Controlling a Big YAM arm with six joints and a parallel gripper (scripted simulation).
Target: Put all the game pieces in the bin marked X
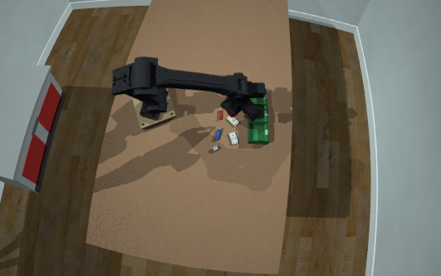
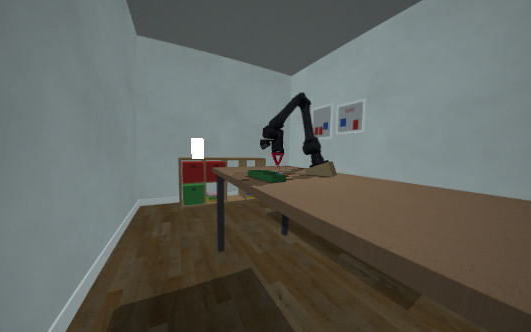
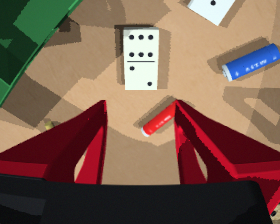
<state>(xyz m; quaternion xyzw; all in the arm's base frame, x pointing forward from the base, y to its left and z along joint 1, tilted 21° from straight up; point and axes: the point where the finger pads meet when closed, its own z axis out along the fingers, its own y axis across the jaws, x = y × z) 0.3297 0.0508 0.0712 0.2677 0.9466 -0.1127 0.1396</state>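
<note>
My gripper is now 6 cm past the small red piece, 1 cm to the right of it and 7 cm above it. The rest, counted from my hand: green bin 10 cm ahead, 4 cm to the left, 6 cm below; white domino-like piece 2 cm ahead, 8 cm to the right, 7 cm below; blue cylinder 5 cm behind, 8 cm to the right, 7 cm below.
</note>
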